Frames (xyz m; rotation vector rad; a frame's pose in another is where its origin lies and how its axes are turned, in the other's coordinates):
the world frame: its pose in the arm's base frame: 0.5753 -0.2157 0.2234 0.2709 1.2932 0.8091
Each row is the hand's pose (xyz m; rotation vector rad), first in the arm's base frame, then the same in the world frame.
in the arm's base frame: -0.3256 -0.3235 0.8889 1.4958 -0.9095 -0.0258
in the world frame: -0.6139 0.6661 -0.6675 0.6668 -2.3880 0.5031
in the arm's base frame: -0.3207 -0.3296 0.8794 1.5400 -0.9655 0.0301
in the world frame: -0.6106 0.6542 -0.6673 0.6478 -2.4138 0.6063
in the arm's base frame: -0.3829 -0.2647 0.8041 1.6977 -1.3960 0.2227
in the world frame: -0.5145 0.6782 -0.7301 0.5202 -2.6637 1.0883
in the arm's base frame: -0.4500 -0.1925 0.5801 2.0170 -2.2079 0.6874
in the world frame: -0.3031 0.6197 -0.8385 -0.1969 2.0556 -1.6991
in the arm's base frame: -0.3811 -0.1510 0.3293 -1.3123 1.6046 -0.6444
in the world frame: -0.0850 0.4719 -0.8367 -0.1112 0.8461 -1.7729
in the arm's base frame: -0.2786 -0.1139 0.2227 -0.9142 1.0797 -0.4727
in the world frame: 0.0243 0.3950 -0.7634 -0.1841 0.1072 -1.6259
